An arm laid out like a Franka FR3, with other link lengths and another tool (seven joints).
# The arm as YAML. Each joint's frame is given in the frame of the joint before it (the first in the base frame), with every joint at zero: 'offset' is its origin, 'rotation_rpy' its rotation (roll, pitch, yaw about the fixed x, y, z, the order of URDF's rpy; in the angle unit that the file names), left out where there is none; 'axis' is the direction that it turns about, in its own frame. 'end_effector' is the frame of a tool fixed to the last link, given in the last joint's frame.
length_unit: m
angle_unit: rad
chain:
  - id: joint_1
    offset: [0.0, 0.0, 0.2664]
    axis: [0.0, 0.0, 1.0]
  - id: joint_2
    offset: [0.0, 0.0, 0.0]
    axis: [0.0, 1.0, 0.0]
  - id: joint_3
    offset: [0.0, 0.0, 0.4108]
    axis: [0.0, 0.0, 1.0]
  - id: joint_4
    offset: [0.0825, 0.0, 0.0]
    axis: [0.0, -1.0, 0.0]
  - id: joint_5
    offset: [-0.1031, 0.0, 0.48]
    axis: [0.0, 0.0, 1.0]
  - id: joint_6
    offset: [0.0, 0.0, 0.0]
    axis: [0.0, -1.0, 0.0]
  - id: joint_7
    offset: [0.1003, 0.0, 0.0]
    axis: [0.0, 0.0, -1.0]
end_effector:
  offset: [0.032, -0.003, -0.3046]
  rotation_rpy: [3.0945, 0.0, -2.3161]
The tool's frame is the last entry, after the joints.
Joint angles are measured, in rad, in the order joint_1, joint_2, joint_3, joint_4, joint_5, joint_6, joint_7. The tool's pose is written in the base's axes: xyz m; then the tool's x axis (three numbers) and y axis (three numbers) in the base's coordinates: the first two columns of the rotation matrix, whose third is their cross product. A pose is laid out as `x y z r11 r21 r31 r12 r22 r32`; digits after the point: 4 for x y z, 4 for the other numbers.
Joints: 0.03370 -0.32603 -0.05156 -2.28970 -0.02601 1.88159 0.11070
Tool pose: 0.5357 -0.0213 0.2789 -0.7560 -0.6511 0.0671 -0.6447 0.7585 0.0952
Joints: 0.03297 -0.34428 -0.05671 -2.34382 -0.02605 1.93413 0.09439
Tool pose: 0.5298 -0.0229 0.2623 -0.7492 -0.6603 0.0520 -0.6553 0.7503 0.0875
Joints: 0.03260 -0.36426 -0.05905 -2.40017 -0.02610 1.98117 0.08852
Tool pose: 0.5207 -0.0230 0.2448 -0.7466 -0.6639 0.0424 -0.6596 0.7471 0.0823
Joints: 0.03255 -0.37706 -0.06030 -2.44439 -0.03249 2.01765 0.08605
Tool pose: 0.5129 -0.0241 0.2296 -0.7433 -0.6677 0.0414 -0.6640 0.7439 0.0761
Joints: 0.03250 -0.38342 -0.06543 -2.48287 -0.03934 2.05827 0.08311
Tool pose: 0.5082 -0.0269 0.2150 -0.7418 -0.6696 0.0372 -0.6666 0.7423 0.0682
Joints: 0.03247 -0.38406 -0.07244 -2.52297 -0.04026 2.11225 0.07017
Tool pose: 0.5059 -0.0287 0.1983 -0.7366 -0.6758 0.0246 -0.6737 0.7365 0.0608
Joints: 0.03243 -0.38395 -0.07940 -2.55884 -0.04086 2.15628 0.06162
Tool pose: 0.5019 -0.0306 0.1828 -0.7343 -0.6786 0.0167 -0.6768 0.7339 0.0577
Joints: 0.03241 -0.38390 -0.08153 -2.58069 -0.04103 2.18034 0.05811
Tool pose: 0.4983 -0.0307 0.1732 -0.7328 -0.6803 0.0143 -0.6787 0.7322 0.0571
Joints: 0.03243 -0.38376 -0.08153 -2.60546 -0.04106 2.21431 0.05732
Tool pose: 0.4961 -0.0299 0.1632 -0.7317 -0.6815 0.0074 -0.6804 0.7311 0.0512
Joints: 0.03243 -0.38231 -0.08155 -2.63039 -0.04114 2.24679 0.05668
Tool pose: 0.4929 -0.0291 0.1525 -0.7308 -0.6826 0.0026 -0.6818 0.7300 0.0473
